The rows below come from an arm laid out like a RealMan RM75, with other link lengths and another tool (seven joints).
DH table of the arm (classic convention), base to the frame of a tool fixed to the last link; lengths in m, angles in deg. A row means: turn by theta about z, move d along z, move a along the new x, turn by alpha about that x. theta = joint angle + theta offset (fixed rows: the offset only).
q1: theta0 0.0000, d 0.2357, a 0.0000, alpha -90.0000
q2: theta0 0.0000, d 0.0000, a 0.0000, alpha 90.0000
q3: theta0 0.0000, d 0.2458, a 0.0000, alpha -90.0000
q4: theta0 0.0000, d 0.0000, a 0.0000, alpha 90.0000
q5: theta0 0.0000, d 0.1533, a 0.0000, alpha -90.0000
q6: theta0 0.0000, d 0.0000, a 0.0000, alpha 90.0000
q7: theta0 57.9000, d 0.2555, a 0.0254, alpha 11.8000
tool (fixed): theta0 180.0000, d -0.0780, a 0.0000, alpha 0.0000
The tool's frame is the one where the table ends.
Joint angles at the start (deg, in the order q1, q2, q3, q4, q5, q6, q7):
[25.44, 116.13, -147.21, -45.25, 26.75, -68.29, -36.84]
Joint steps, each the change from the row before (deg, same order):
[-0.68, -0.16, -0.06, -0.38, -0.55, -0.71, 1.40]
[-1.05, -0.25, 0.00, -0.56, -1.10, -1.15, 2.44]
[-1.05, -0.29, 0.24, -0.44, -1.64, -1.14, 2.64]
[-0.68, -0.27, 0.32, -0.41, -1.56, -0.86, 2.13]
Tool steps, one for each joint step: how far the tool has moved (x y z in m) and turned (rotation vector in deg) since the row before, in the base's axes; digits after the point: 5 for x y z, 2 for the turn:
[0.00011, -0.00389, 0.00197, -1.04, 1.16, -0.03]
[-0.00001, -0.00642, 0.00316, -1.80, 1.84, 0.08]
[0.00041, -0.00670, 0.00306, -1.87, 1.58, 0.34]
[-0.00037, -0.00529, 0.00253, -1.49, 1.13, 0.60]

